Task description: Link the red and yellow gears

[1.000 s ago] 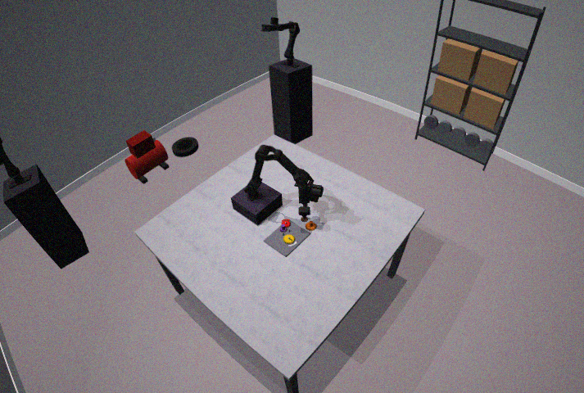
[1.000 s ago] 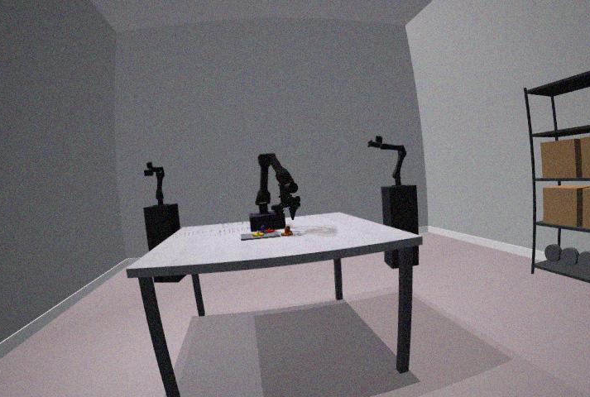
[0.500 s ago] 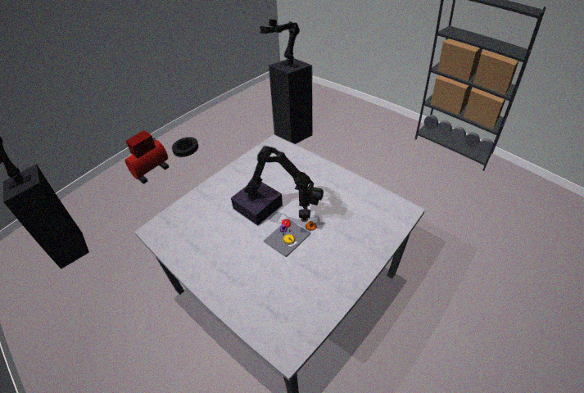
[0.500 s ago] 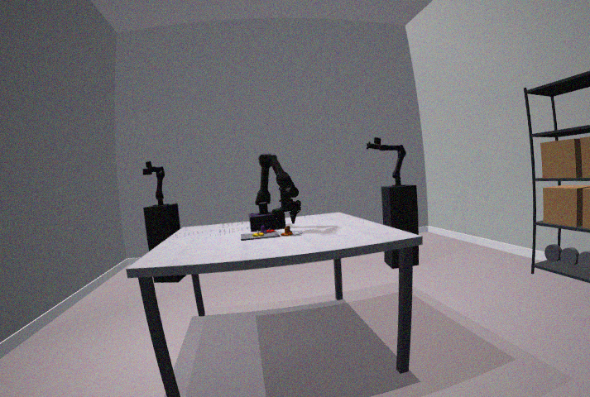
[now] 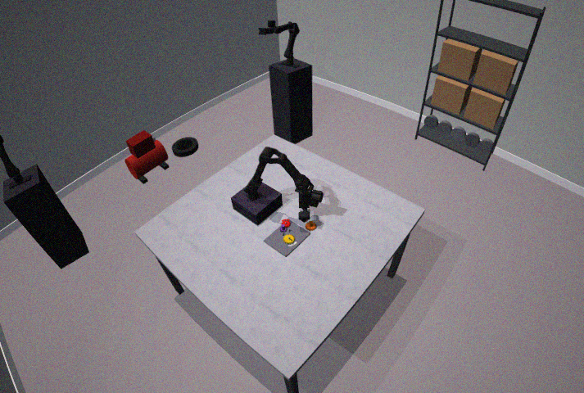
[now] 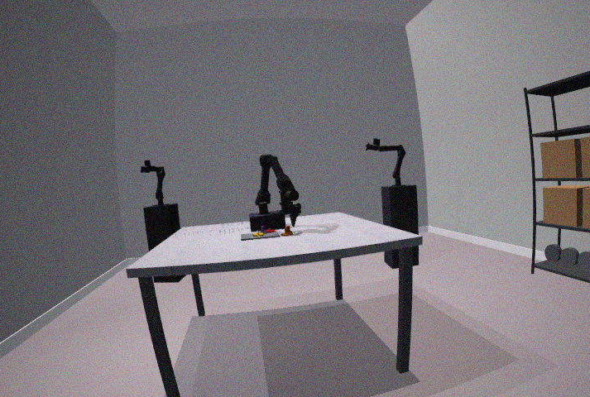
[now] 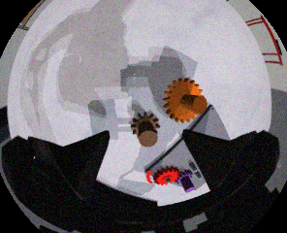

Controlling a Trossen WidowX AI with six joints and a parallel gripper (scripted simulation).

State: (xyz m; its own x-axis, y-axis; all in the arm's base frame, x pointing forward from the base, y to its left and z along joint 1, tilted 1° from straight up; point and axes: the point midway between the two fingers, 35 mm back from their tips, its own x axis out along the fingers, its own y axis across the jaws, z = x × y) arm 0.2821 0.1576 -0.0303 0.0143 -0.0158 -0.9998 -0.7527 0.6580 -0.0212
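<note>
Right now the brown gear is 1 cm below my gripper tip. Also, from my gripper tip: purple gear: 15 cm to the right, 2 cm behind, 1 cm below; orange gear: 7 cm ahead, 1 cm to the right, 1 cm below; red gear: 11 cm to the right, 4 cm behind, 1 cm below.
</note>
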